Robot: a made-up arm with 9 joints.
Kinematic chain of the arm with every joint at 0, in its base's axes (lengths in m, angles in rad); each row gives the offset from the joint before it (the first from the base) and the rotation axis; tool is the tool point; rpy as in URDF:
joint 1: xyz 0 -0.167 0.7 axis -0.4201 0.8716 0.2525
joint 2: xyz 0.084 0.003 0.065 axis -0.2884 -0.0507 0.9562
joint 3: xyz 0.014 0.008 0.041 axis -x
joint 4: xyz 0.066 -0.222 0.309 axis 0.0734 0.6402 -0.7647
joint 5: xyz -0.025 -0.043 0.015 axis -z
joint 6: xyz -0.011 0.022 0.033 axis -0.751 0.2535 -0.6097
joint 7: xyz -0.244 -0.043 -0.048 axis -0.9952 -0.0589 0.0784
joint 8: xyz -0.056 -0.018 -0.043 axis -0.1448 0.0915 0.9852
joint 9: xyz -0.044 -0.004 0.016 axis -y
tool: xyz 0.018 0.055 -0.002 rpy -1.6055 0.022 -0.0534
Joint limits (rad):
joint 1: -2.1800..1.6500
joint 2: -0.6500..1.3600
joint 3: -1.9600..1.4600
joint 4: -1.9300..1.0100
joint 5: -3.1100..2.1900
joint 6: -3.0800..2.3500
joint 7: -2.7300..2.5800
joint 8: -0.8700..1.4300
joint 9: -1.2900..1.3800
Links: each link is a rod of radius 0.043 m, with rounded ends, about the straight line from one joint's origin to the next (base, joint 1, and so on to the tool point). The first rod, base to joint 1, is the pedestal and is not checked.
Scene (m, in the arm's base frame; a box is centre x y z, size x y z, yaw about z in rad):
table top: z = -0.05
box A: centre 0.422 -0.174 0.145 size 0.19 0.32 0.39 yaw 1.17
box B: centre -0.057 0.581 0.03 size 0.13 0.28 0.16 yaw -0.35
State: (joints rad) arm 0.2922 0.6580 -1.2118 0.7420 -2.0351 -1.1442 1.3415 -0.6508 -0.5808
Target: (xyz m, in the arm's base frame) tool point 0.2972 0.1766 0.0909
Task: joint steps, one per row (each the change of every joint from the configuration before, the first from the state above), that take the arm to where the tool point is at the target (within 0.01 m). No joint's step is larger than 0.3 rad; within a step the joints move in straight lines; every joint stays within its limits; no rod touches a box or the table.
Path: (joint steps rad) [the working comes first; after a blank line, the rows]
Joints at the target: 1.3822 1.3600 -0.5019 -0.3812 -2.0592 -0.0651 1.5279 -0.0351 -0.7151
Straight joint move there: touches box A.

1: 0.0445 0.1291 0.1315 -0.2591 -0.0756 0.2001 -0.0886 0.0676 -0.1738
2: 0.0444 0.1292 0.1315 -0.2591 -0.0756 0.2002 -0.0886 0.0676 -0.1738
3: 0.0445 0.1291 0.1315 -0.2592 -0.0756 0.2001 -0.0886 0.0676 -0.1738
4: 0.2391 0.0787 0.0788 -0.0864 0.0507 0.1197 0.1130 0.1033 0.0968
5: 0.2392 0.0786 0.0789 -0.0865 0.0507 0.1196 0.1131 0.1032 0.0968
6: 0.2391 0.0787 0.0789 -0.0865 0.0506 0.1197 0.1130 0.1032 0.0967
7: 0.2392 0.0786 0.0788 -0.0864 0.0507 0.1197 0.1131 0.1032 0.0968

